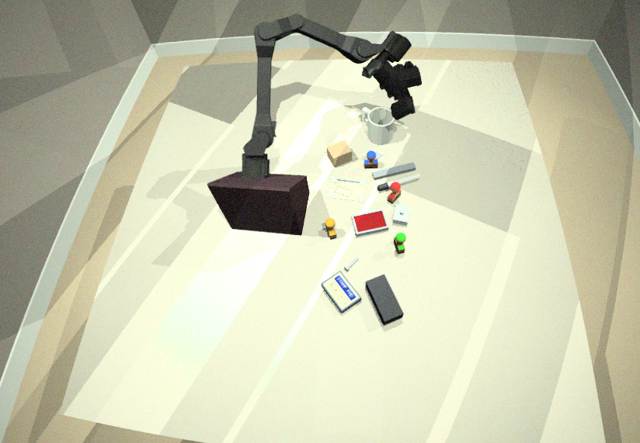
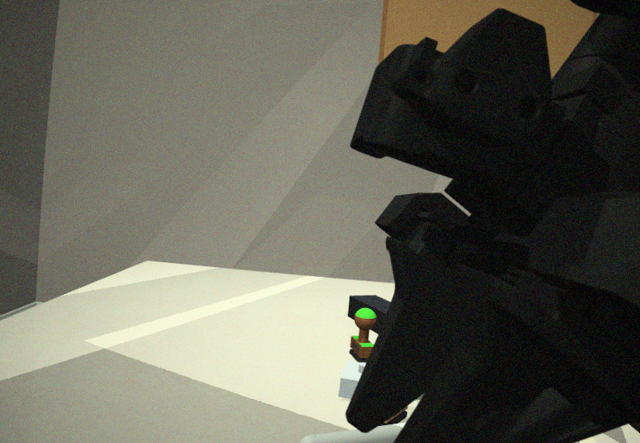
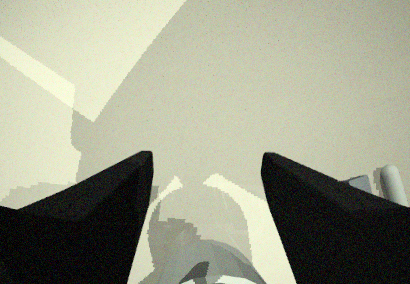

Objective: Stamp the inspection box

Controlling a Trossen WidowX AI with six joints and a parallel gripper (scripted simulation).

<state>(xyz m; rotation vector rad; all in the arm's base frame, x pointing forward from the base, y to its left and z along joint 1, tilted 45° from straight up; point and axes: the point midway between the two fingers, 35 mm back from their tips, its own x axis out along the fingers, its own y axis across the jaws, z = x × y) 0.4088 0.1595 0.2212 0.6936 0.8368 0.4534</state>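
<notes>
Right now my gripper tip is 410 mm to the left of the green-knobbed stamp, 90 mm above it and 40 mm past it. The rest, counted from my gripper tip: grey bar (160 mm to the right, 110 mm below, 50 mm behind); then blue-knobbed stamp (140 mm to the right, 120 mm behind, 90 mm below); then white mug (100 mm behind, 80 mm below, 10 mm to the right).
</notes>
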